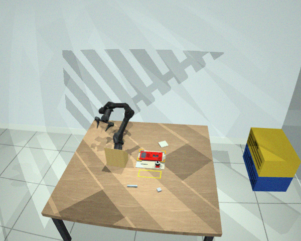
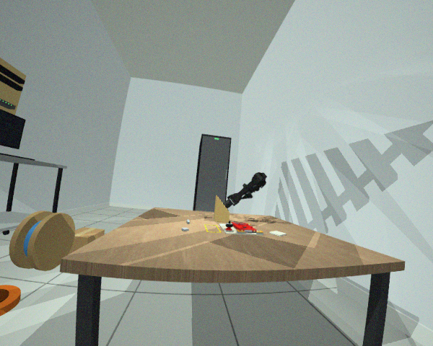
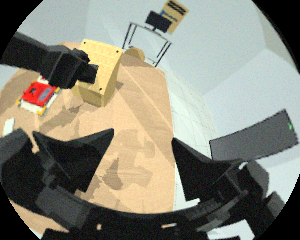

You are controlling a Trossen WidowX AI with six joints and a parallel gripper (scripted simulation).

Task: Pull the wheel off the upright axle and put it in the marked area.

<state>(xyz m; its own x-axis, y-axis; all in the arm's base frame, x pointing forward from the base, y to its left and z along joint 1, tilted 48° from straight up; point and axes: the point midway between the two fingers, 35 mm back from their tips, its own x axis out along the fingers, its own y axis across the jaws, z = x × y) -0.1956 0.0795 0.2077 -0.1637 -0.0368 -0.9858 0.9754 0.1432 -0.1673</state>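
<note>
The grey wheel lies 550 mm ahead of my gripper tip, 210 mm to the right of it and 160 mm below it. The rest, counted from my gripper tip: grey block: 590 mm ahead, 470 mm to the right, 190 mm below; white flat piece: 570 mm ahead, 100 mm to the left, 190 mm below; grey bar: 380 mm ahead, 460 mm to the right, 190 mm below.
</note>
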